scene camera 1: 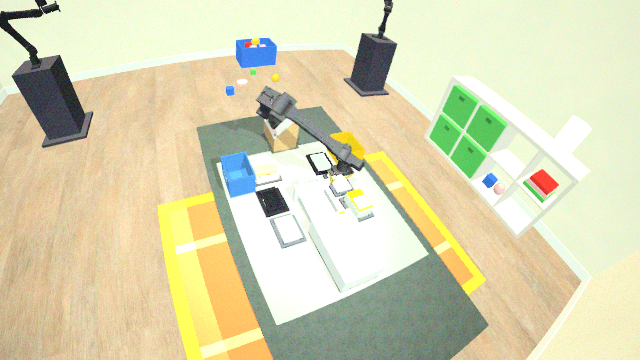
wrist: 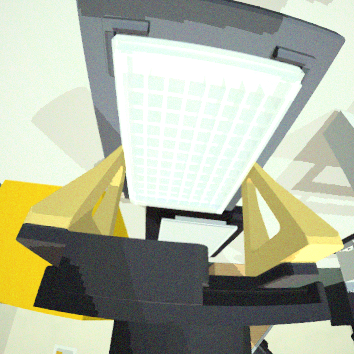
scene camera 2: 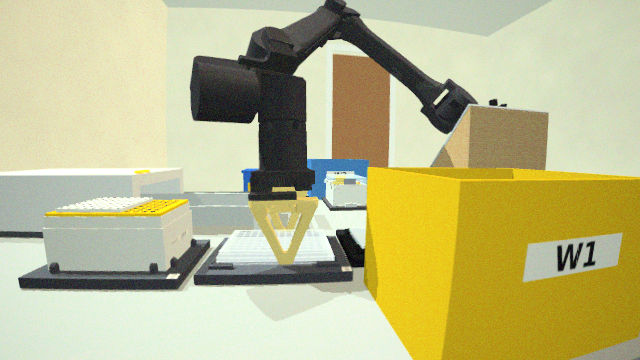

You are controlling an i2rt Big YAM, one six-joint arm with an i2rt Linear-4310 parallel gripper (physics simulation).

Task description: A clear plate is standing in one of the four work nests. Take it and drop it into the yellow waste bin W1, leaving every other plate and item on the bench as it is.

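Places are measured from the arm's base along level axes (x ahead, y left, z up), in centimetres.
Pixels of known places: gripper, fingertip midpoint: [scene camera 1: 338, 180] [wrist: 186, 156] [scene camera 2: 285, 249]; arm's base, link origin: [scene camera 2: 480, 148].
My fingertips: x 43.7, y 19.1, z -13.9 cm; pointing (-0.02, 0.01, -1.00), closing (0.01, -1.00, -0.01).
Note:
For each thing: its top centre in the pictures, then the offset to it from my fingertips. "pt": a spot on its surface instead.
- clear plate, top centre: [wrist: 187, 163] [scene camera 2: 277, 238] [scene camera 1: 339, 180] dy +0.0, dx +0.9, dz +1.4 cm
- dark work nest, top centre: [wrist: 187, 150] [scene camera 2: 277, 247] [scene camera 1: 339, 181] dy +0.0, dx +1.0, dz +0.4 cm
- yellow waste bin W1, top centre: [scene camera 2: 497, 171] [wrist: 51, 310] [scene camera 1: 347, 142] dy +13.2, dx -17.0, dz +10.6 cm
- white box with a yellow rack, top centre: [scene camera 2: 123, 202] [scene camera 1: 360, 198] dy +0.8, dx +18.8, dz +6.2 cm
- nest with a pale plate, surface spot: [wrist: 200, 235] [scene camera 1: 322, 165] pt dy -3.5, dx -12.8, dz +0.6 cm
- long white instrument, top centre: [scene camera 2: 81, 169] [scene camera 1: 348, 242] dy -18.9, dx +39.7, dz +9.2 cm
- blue bin, top centre: [scene camera 2: 336, 159] [scene camera 1: 237, 165] dy -50.5, dx -16.3, dz +10.6 cm
- black plate, top centre: [scene camera 1: 272, 198] dy -38.0, dx +1.3, dz +1.2 cm
The clear plate [scene camera 1: 341, 184] [scene camera 2: 237, 246] [wrist: 190, 130], with a fine grid of wells, sits flat in a dark work nest [scene camera 2: 280, 278] [wrist: 95, 55]. My gripper [scene camera 2: 285, 245] [wrist: 186, 156] points down over it, with its yellow fingers against the plate's two long sides. It is shut on the clear plate, which rests at nest level. In the scene camera 1 view the arm partly hides the fingers. The yellow waste bin W1 [scene camera 1: 351, 142] [scene camera 2: 410, 250] [wrist: 20, 250] stands close beside the nest, open at the top.
A white box with a yellow rack [scene camera 1: 360, 200] [scene camera 2: 117, 245] stands in the neighbouring nest. Another nest with a pale plate [scene camera 1: 320, 162] [wrist: 200, 235] is on the other side. A long white instrument [scene camera 1: 345, 245] [scene camera 2: 65, 200], a blue bin [scene camera 1: 238, 175] and a black plate [scene camera 1: 272, 201] are farther off.

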